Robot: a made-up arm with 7 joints. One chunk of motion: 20 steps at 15 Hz.
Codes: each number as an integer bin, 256 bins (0 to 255) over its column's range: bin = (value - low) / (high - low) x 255, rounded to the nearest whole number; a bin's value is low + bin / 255 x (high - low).
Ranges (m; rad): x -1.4..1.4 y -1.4..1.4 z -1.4..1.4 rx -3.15..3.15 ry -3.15..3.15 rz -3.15..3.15
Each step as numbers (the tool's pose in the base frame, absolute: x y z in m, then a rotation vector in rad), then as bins.
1 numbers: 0.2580 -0.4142 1.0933 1.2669 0.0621 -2.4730
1 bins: 151 90 227 179 130 27
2 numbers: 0.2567 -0.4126 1.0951 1.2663 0.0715 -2.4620
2 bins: 151 90 227 179 130 28
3 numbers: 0.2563 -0.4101 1.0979 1.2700 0.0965 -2.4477
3 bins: 151 90 227 179 131 28
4 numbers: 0.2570 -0.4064 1.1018 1.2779 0.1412 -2.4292
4 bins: 151 90 228 179 133 29
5 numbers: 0.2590 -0.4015 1.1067 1.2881 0.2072 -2.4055
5 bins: 151 91 228 180 136 30
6 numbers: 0.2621 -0.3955 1.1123 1.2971 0.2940 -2.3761
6 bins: 151 91 229 180 139 31
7 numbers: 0.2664 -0.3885 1.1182 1.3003 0.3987 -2.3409
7 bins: 152 92 229 180 144 33
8 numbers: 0.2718 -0.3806 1.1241 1.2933 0.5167 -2.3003
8 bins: 152 93 230 180 148 34
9 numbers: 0.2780 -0.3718 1.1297 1.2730 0.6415 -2.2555
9 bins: 153 94 230 179 153 36
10 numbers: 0.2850 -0.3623 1.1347 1.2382 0.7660 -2.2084
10 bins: 153 95 231 178 159 38
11 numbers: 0.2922 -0.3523 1.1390 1.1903 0.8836 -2.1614
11 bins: 154 95 231 176 163 40
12 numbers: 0.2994 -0.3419 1.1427 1.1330 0.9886 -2.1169
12 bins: 155 96 232 173 168 42
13 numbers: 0.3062 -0.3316 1.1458 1.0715 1.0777 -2.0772
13 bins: 155 97 232 171 171 43
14 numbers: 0.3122 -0.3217 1.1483 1.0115 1.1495 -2.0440
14 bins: 156 98 232 168 174 45
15 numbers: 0.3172 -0.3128 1.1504 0.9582 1.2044 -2.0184
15 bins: 156 99 232 166 176 46
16 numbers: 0.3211 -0.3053 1.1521 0.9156 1.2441 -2.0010
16 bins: 157 100 232 165 178 47
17 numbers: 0.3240 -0.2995 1.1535 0.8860 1.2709 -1.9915
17 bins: 157 100 233 163 179 47
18 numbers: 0.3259 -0.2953 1.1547 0.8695 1.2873 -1.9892
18 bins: 157 101 233 163 180 47
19 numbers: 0.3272 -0.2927 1.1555 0.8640 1.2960 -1.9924
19 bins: 157 101 233 162 180 47
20 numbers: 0.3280 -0.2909 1.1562 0.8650 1.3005 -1.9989
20 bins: 157 101 233 163 180 47
